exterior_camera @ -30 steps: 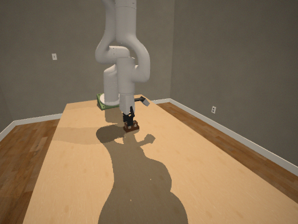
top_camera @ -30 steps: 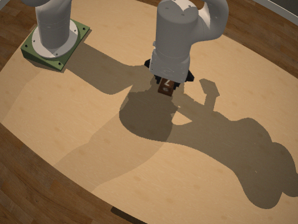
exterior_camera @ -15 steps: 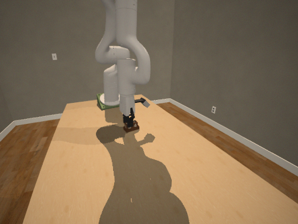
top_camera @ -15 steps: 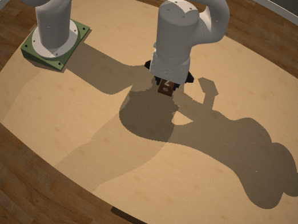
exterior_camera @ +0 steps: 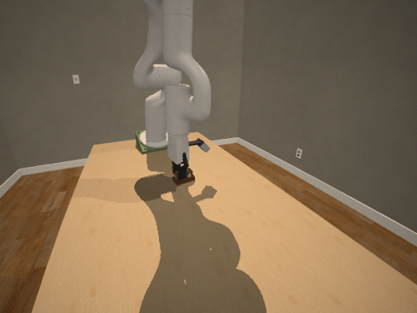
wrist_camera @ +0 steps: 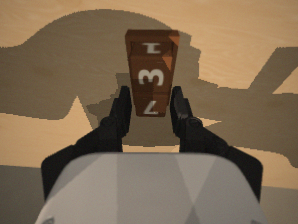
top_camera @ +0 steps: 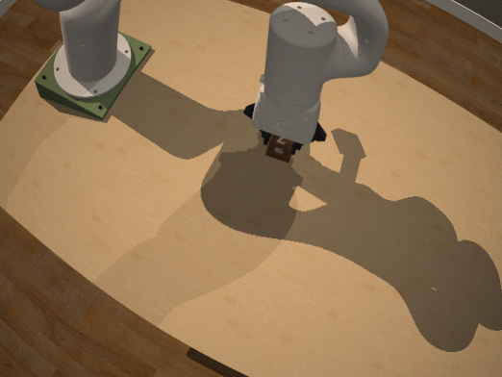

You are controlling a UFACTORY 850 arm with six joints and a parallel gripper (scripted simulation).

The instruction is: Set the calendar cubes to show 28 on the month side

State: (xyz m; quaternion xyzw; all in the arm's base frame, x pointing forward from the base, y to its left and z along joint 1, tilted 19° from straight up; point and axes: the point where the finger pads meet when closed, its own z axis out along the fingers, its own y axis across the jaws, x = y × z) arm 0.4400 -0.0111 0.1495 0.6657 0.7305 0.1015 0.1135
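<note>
Right now my hand is 30 mm above the tray and 20 mm to the right of it.
</note>
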